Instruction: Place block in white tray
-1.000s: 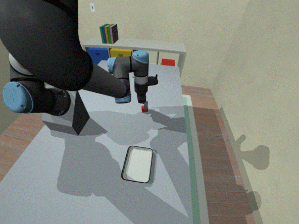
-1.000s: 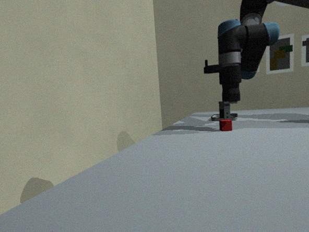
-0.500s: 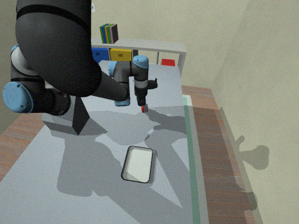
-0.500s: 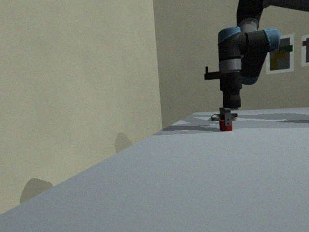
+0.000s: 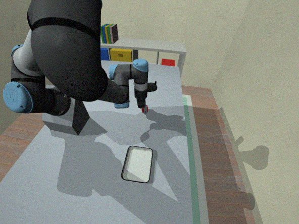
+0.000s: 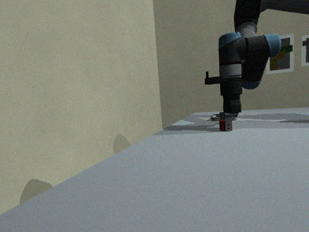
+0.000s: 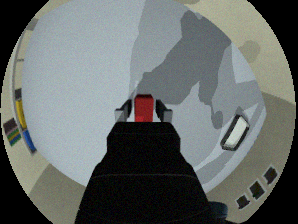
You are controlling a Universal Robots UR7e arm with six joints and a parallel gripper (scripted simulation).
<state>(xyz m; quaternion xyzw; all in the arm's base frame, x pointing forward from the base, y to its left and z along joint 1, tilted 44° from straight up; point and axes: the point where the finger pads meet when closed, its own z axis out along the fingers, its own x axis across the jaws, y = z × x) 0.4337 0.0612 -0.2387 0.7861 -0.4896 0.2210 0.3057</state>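
My hand is right at the red block. Round my hand: white tray 360 mm to the right, 60 mm ahead, 10 mm below.
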